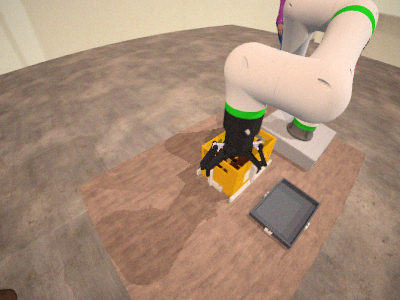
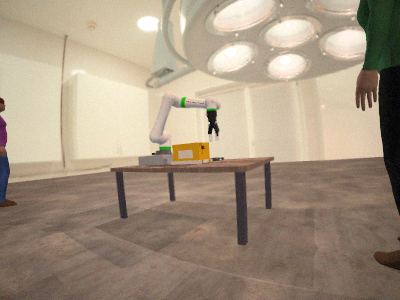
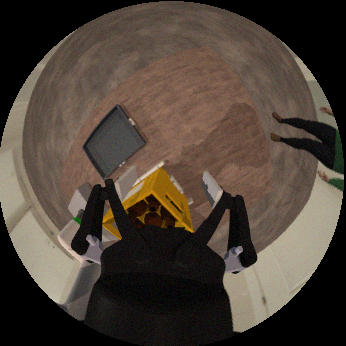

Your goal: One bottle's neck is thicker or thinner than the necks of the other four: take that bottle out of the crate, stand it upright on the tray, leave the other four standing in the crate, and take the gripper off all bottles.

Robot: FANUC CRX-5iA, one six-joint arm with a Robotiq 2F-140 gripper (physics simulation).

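Seen in the pictures: gripper, fingertip midpoint: (image 1: 230,180) (image 2: 214,141) (image 3: 169,175); arm's base at its link origin: (image 1: 299,132).
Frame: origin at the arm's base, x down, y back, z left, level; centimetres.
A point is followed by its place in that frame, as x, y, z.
Observation:
The yellow crate (image 1: 226,181) {0.4, -54.3, -6.0} (image 2: 199,152) {-0.7, -54.2, -19.0} (image 3: 161,183) {-2.4, -54.2, -4.3} stands on the table. Brown bottles (image 1: 239,161) (image 3: 153,218) stand inside it; the gripper and the crate walls hide part of them, and I cannot tell their neck widths or count them surely. My gripper (image 1: 231,176) {-9.8, -59.3, -1.1} (image 2: 214,138) {-9.8, -59.3, -1.1} (image 3: 169,175) {-9.8, -59.3, -1.1} is wide open over the crate, pointing down, with one finger toward each side and no bottle between them. The dark grey tray (image 1: 285,212) {7.9, -43.4, 18.2} (image 2: 217,159) {7.2, -54.9, 12.0} (image 3: 114,142) {7.9, -44.9, 16.1} lies flat beside the crate, and its floor shows bare.
White strips (image 1: 242,189) {5.9, -49.0, -0.8} edge the crate's foot. The robot's grey base block (image 1: 305,145) {0.2, -7.9, 7.2} (image 2: 154,160) {4.0, -2.9, -20.0} stands behind the crate on the wooden table (image 1: 165,215) {8.5, -79.5, -14.1} (image 2: 225,165) {8.4, -88.2, -44.9} (image 3: 190,85) {8.5, -80.4, 17.1}. A person in green (image 2: 387,40) stands beyond the table.

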